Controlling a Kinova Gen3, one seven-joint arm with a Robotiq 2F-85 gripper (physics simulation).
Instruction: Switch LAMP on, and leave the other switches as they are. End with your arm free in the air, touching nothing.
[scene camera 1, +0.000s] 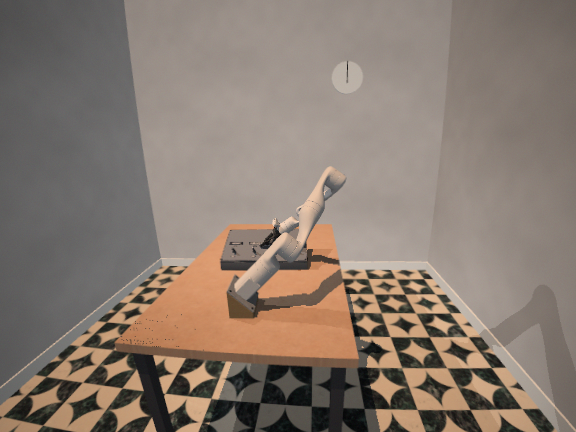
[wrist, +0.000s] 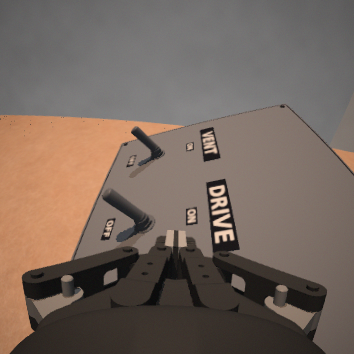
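Where they show: gripper, fingertip midpoint: (scene camera 1: 260, 246) (wrist: 175, 241); arm's base, link origin: (scene camera 1: 242, 290).
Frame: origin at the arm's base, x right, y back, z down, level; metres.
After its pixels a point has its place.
Observation:
The grey switch panel (scene camera 1: 245, 235) {x -0.082, y -0.565, z -0.050 m} (wrist: 272, 155) {x -0.069, y -0.560, z -0.048 m} lies on the table. In the wrist view, the VENT lever (wrist: 146, 140) {x -0.126, y -0.419, z -0.021 m} and the nearer DRIVE lever (wrist: 125, 207) {x -0.006, y -0.415, z -0.023 m} both lean toward their OFF labels. Two levers (scene camera 1: 234, 251) {x -0.125, y -0.419, z -0.010 m} (scene camera 1: 254, 251) {x -0.005, y -0.414, z -0.011 m} show at the panel's left in the scene view, their labels too small to read. No LAMP label or lever can be made out in either view; the arm covers the panel's right part in the scene view. My gripper (scene camera 1: 263, 245) {x 0.023, y -0.458, z -0.019 m} (wrist: 175, 241) {x 0.023, y -0.458, z -0.019 m} is shut and empty, over the panel beside the DRIVE switch. Whether its tips touch anything, I cannot tell.
The wooden table (scene camera 1: 200, 310) {x -0.195, y 0.020, z 0.090 m} (wrist: 40, 200) {x -0.105, y -0.239, z 0.089 m} bears the panel and my arm's angled base block (scene camera 1: 241, 306) {x 0.006, y 0.075, z 0.029 m}. The arm (scene camera 1: 311, 212) {x 0.305, y -0.075, z -0.325 m} reaches up and bends back down over the panel. The back wall (scene camera 1: 225, 125) stands behind the table.

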